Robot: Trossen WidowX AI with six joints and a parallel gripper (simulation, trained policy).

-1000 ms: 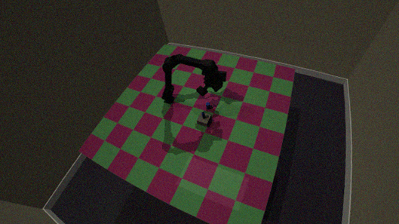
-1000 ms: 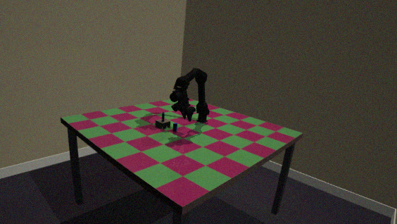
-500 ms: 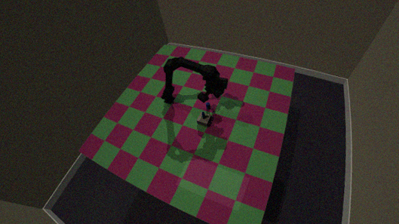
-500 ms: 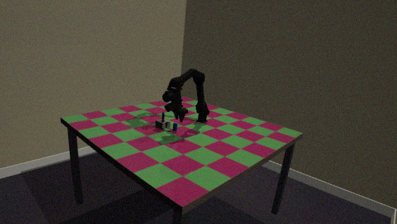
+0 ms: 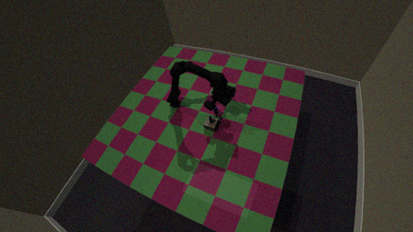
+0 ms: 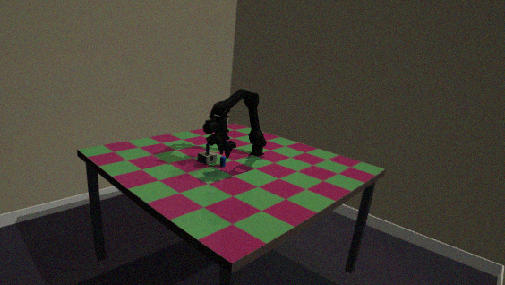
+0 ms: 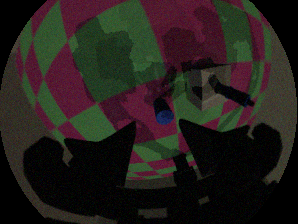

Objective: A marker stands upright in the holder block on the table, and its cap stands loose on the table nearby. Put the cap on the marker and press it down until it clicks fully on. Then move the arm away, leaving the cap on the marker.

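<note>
My gripper tip is 1 cm to the left of the blue cap and 3 cm above it. From my gripper tip the other things lie so: tan holder block (1 cm ahead, 12 cm to the right, 4 cm below).
</note>
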